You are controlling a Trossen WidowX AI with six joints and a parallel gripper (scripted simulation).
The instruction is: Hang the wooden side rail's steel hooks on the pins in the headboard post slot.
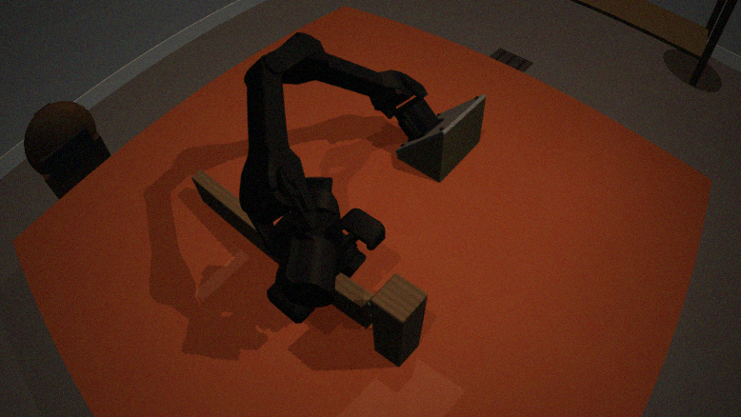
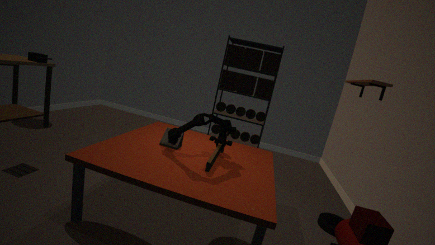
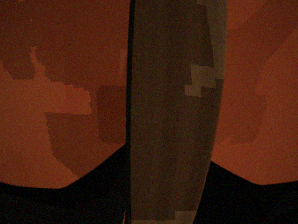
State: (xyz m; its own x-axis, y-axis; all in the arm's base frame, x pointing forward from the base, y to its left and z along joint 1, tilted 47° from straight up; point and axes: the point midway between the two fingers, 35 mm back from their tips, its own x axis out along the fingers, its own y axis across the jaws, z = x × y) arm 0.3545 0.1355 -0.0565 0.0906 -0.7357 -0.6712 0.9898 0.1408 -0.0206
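Right now my gripper tip is 1 cm past the wooden headboard post, 12 cm to the right of it and 4 cm below it.
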